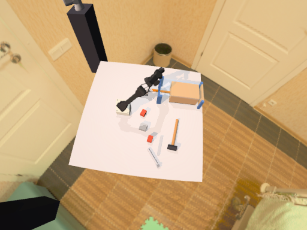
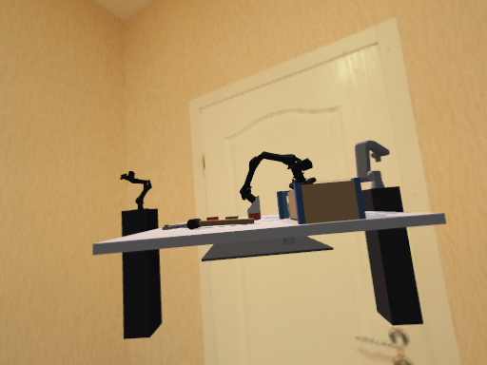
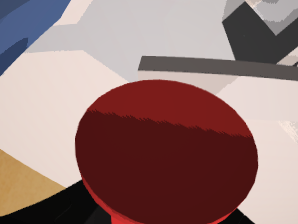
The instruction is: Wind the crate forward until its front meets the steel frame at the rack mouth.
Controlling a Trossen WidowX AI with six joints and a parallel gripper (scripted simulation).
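The winch handle is 40 mm to the right of my gripper tip, 30 mm below it and 20 mm behind it. Round my gripper tip: red knob 10 mm to the right, 10 mm ahead; then blue frame 100 mm ahead, 70 mm to the right, 30 mm below; then white winch 100 mm below, 90 mm to the right, 70 mm behind.
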